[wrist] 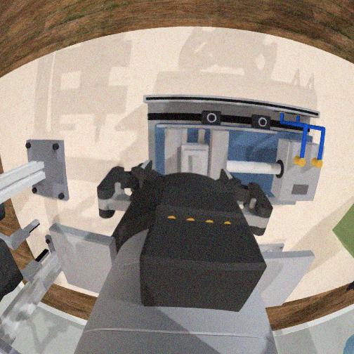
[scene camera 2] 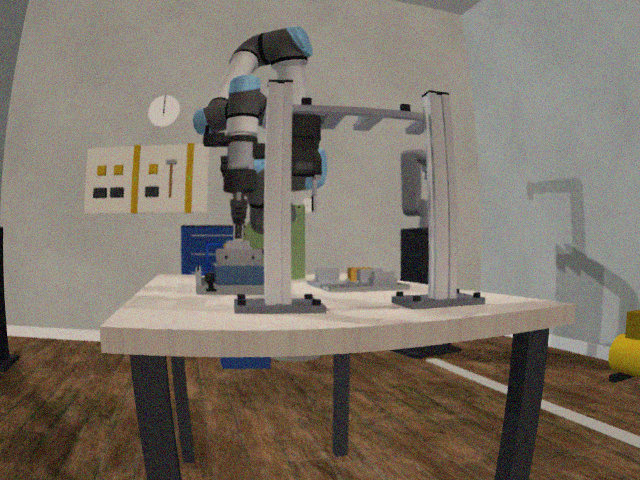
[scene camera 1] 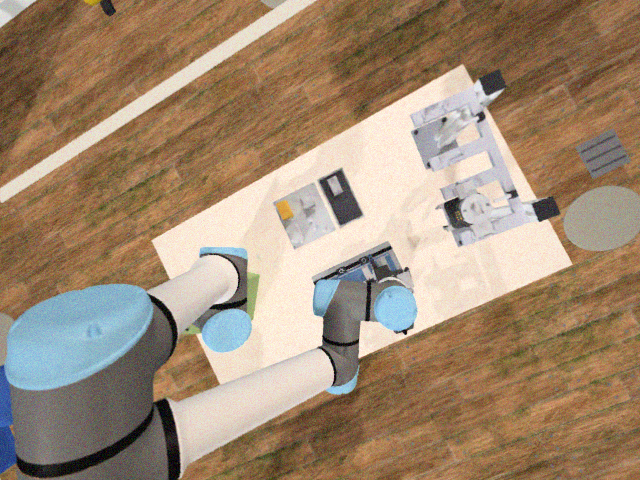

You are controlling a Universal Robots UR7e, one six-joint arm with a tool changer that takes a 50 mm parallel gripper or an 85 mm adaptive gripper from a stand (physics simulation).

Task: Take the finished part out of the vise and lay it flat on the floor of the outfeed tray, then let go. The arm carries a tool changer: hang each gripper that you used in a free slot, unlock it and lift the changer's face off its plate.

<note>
I see a gripper (scene camera 2: 306, 161), a blue vise (scene camera 2: 224, 275) and a tool stand (scene camera 1: 436, 142).
The gripper shows as well in scene camera 1 (scene camera 1: 471, 209). The blue vise also shows in the wrist view (wrist: 252, 146).
</note>
